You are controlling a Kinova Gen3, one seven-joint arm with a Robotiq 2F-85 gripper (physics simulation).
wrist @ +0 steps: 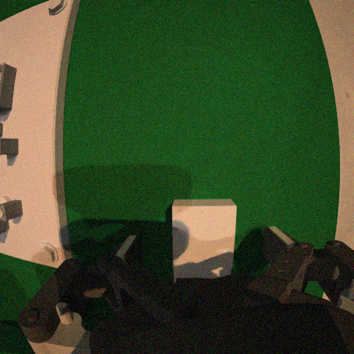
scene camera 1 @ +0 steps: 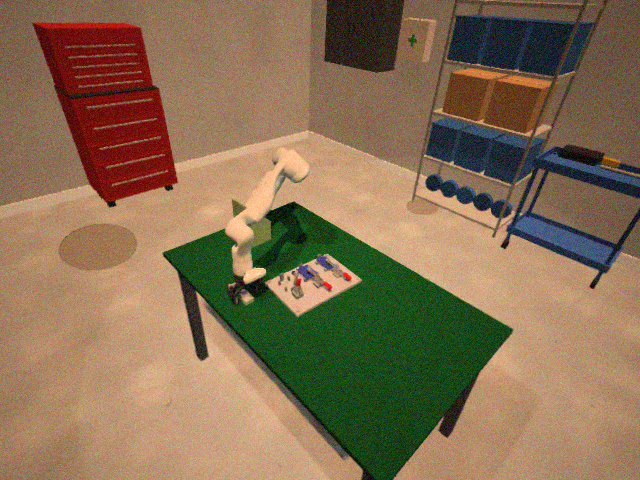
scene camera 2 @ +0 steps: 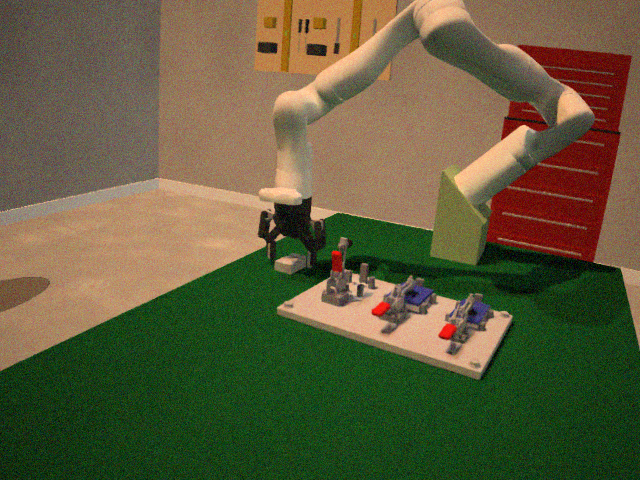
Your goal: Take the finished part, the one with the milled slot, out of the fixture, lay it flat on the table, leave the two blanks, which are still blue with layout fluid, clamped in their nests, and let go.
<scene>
same spot on fixture plate: [wrist: 42, 42] = [scene camera 1: 294, 305]
</scene>
